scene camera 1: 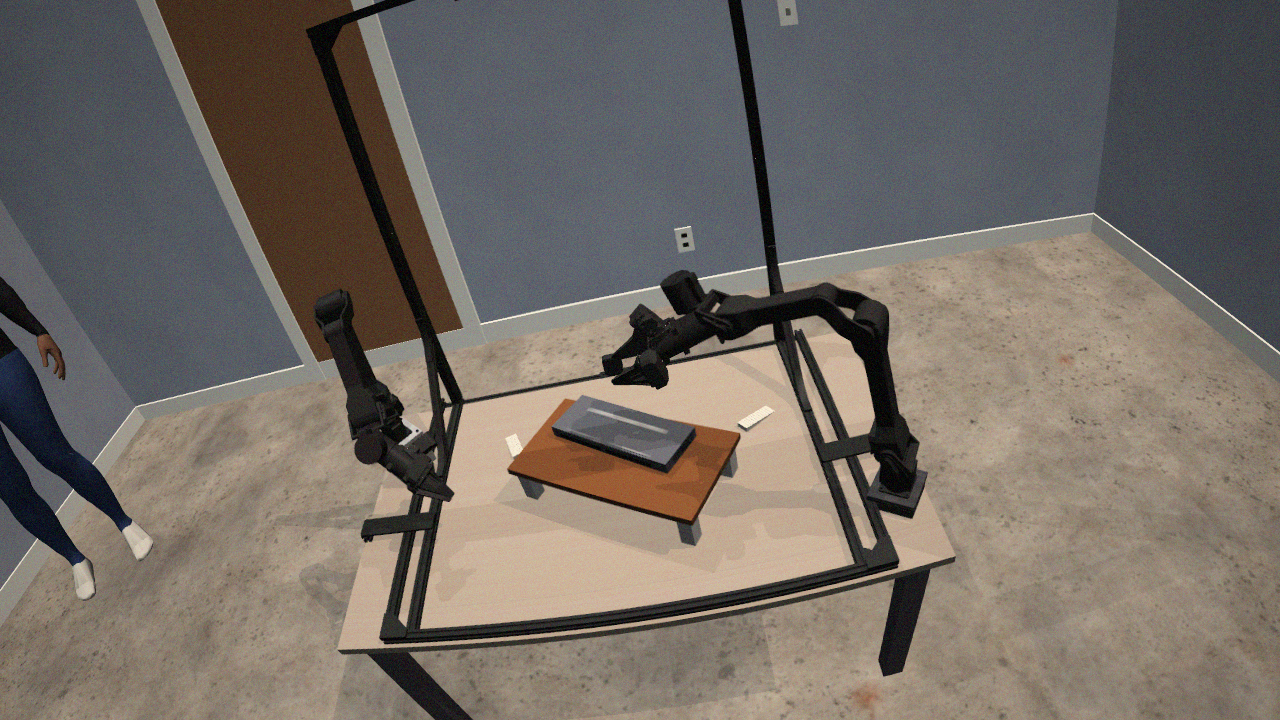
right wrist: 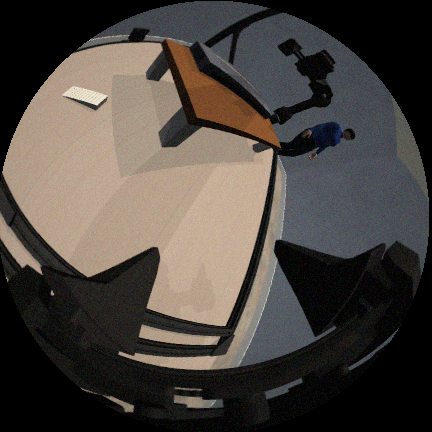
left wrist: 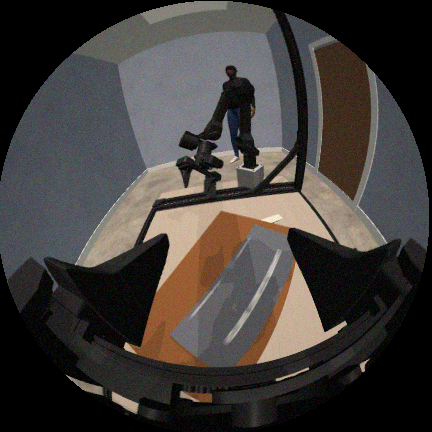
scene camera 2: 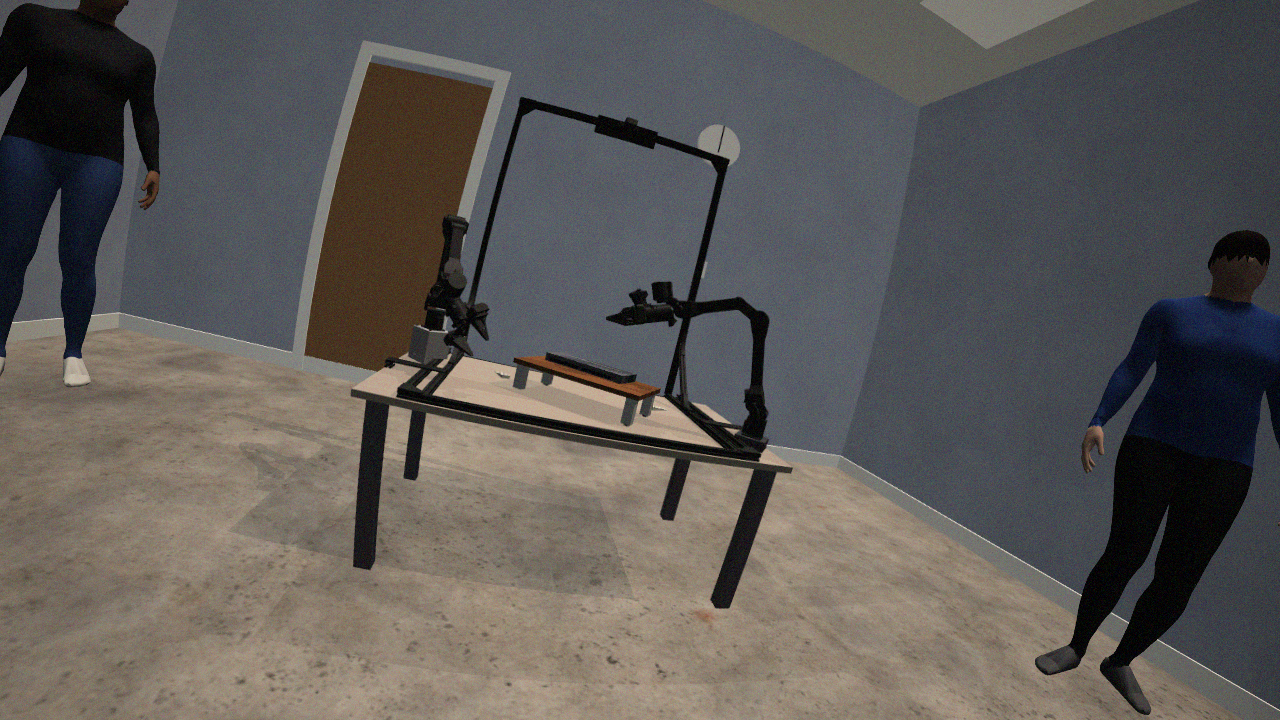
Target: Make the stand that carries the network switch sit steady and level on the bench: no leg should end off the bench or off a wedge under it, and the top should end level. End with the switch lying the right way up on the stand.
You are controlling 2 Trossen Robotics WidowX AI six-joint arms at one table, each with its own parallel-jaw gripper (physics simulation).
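Pixels of known places: left gripper, fingertip midpoint: (scene camera 1: 612, 370) (right wrist: 303, 65) (left wrist: 229, 237) (scene camera 2: 608, 318); right gripper, fingertip midpoint: (scene camera 1: 452, 498) (right wrist: 217, 250) (left wrist: 195, 191) (scene camera 2: 479, 348); left arm's base, link origin: (scene camera 1: 897, 483) (scene camera 2: 752, 435); right arm's base, link origin: (scene camera 1: 396, 435) (left wrist: 249, 165) (scene camera 2: 432, 328).
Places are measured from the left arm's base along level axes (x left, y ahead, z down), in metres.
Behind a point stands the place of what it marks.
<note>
The orange-brown stand (scene camera 1: 608, 483) {z -0.067, x 0.259, y 0.499 m} (left wrist: 185, 280) {z -0.067, x 0.253, y 0.504 m} (right wrist: 215, 107) {z -0.067, x 0.283, y 0.680 m} stands on grey legs on the bench; I cannot tell whether its top is level. The grey switch (scene camera 1: 626, 429) {z -0.094, x 0.138, y 0.532 m} (scene camera 2: 590, 367) {z -0.090, x 0.193, y 0.518 m} (left wrist: 240, 300) {z -0.094, x 0.134, y 0.523 m} lies flat on it, toward the far edge in scene camera 1. One pale wedge (scene camera 1: 512, 445) {z 0.026, x 0.195, y 0.860 m} (left wrist: 272, 219) {z 0.026, x 0.186, y 0.856 m} (right wrist: 85, 96) {z 0.025, x 0.200, y 0.851 m} lies on the bench left of the stand, and another wedge (scene camera 1: 756, 417) {z 0.026, x -0.103, y 0.369 m} lies to its right. My left gripper (scene camera 1: 615, 372) {z -0.252, x 0.141, y 0.522 m} (left wrist: 229, 237) {z -0.252, x 0.141, y 0.522 m} is open and empty, above and behind the stand. My right gripper (scene camera 2: 477, 342) {z -0.087, x 0.448, y 0.761 m} (right wrist: 217, 250) {z -0.087, x 0.448, y 0.761 m} is open and empty, left of the stand.
A black frame (scene camera 1: 626, 617) {z 0.014, x 0.466, y 0.336 m} runs around the bench (scene camera 1: 554, 573) {z 0.033, x 0.440, y 0.532 m}, with uprights at the back. Part of the frame lies beneath the right gripper in scene camera 1. Two people (scene camera 2: 76, 98) (scene camera 2: 1172, 376) stand away from the bench.
</note>
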